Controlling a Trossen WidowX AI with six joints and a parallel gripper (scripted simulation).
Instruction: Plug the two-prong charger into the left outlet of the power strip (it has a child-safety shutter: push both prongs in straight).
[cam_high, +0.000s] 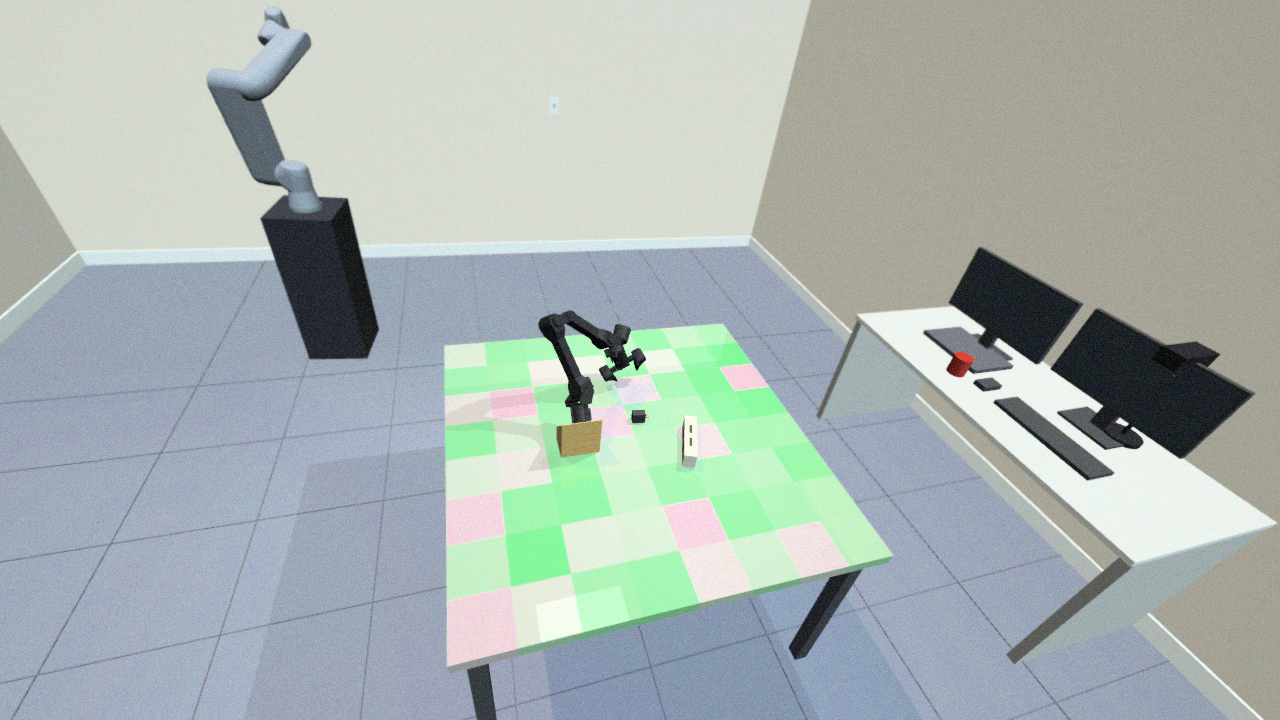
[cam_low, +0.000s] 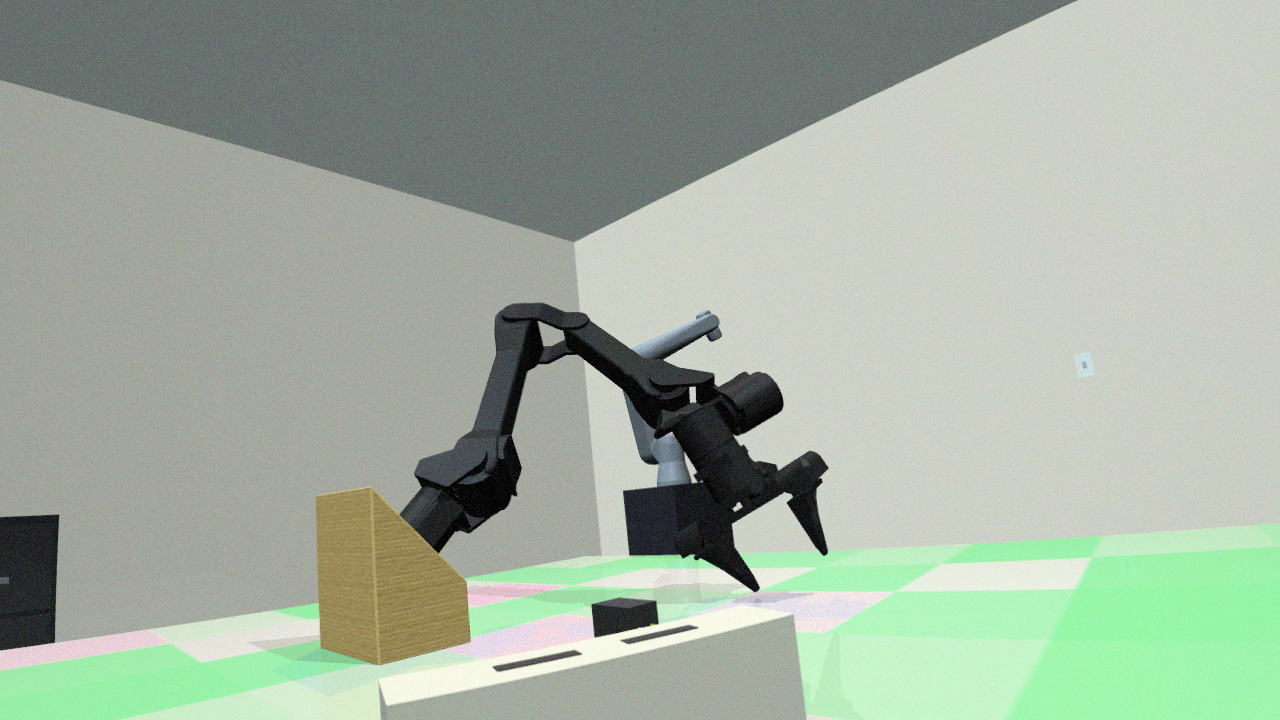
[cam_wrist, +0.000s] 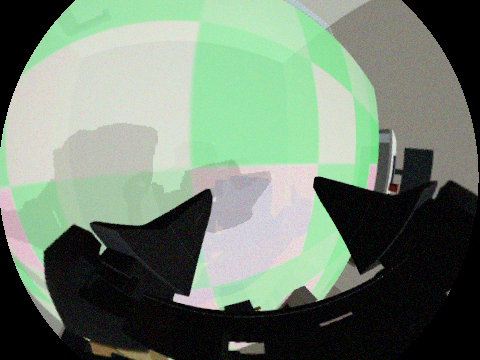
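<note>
Now: gripper tip 3 cm short of the black charger and 24 cm to the left of it.
</note>
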